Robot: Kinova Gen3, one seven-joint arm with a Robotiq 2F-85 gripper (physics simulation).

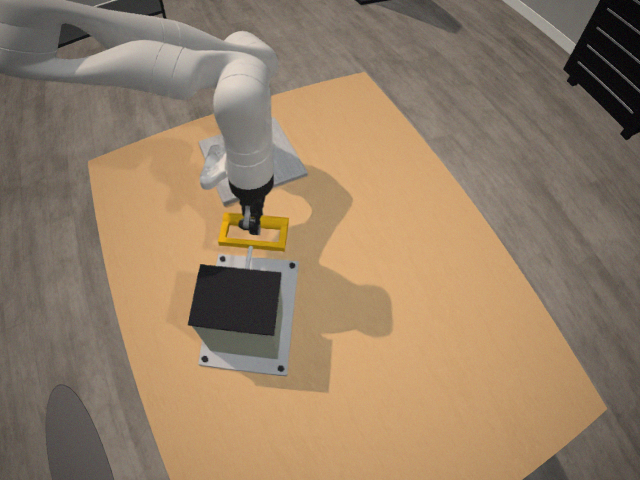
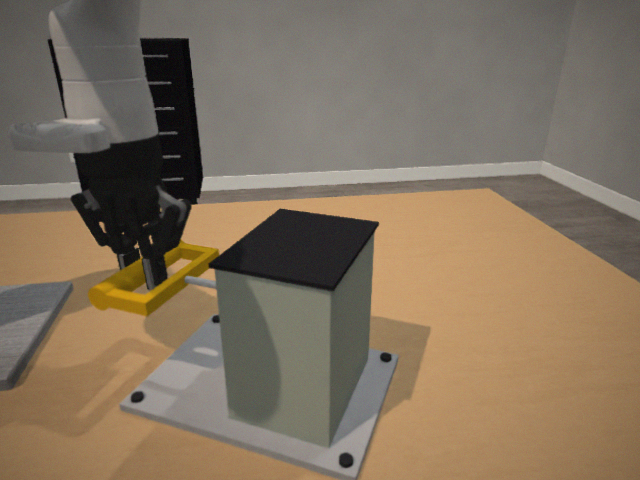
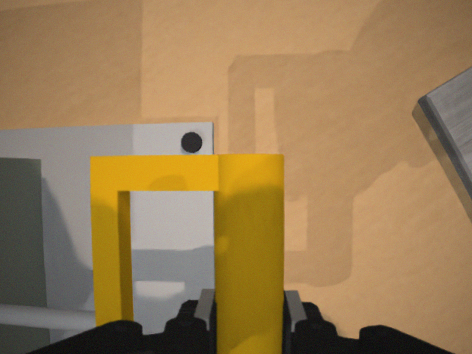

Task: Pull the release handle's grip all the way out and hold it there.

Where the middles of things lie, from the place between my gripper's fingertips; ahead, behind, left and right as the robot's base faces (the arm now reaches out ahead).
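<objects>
Grey base plate (image 2: pixel 188 390): 80 mm to the right of my hand, 120 mm ahead of it, 80 mm below it.
</objects>
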